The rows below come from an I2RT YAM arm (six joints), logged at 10 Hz.
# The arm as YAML. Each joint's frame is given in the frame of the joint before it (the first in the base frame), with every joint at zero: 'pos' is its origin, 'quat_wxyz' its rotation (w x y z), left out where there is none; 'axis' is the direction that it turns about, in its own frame. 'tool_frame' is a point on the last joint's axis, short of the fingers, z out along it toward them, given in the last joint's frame.
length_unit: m
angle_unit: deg
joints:
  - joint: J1
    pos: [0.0, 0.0, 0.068]
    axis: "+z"
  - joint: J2
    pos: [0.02, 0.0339, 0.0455]
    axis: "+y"
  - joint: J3
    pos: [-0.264, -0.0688, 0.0]
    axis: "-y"
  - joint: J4
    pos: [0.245, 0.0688, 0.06]
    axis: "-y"
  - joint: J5
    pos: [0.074, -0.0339, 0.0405]
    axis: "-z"
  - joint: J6
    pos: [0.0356, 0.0, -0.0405]
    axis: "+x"
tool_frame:
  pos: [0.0, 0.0, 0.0]
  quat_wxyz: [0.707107, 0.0, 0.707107, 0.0]
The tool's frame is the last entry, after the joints.
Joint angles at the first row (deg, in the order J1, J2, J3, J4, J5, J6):
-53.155 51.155 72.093 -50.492 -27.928 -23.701
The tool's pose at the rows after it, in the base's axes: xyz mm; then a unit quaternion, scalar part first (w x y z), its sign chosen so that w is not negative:
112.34 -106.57 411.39 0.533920 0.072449 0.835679 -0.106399
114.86 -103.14 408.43 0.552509 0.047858 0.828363 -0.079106
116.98 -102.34 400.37 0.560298 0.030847 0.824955 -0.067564
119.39 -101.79 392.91 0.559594 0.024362 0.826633 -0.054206
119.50 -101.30 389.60 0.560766 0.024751 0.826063 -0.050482
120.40 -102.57 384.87 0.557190 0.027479 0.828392 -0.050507
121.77 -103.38 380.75 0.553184 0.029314 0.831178 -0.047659
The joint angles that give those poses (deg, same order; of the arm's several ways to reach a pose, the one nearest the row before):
-50.235 50.911 71.557 -48.920 -30.721 -21.680
-49.484 50.226 70.018 -47.116 -34.794 -21.268
-49.076 49.407 67.439 -45.007 -36.846 -21.708
-48.443 49.124 65.681 -44.298 -37.791 -21.707
-48.340 48.706 64.697 -43.687 -38.054 -21.358
-48.341 48.647 63.680 -43.243 -37.708 -21.444
-48.119 48.736 62.918 -43.062 -37.448 -21.444

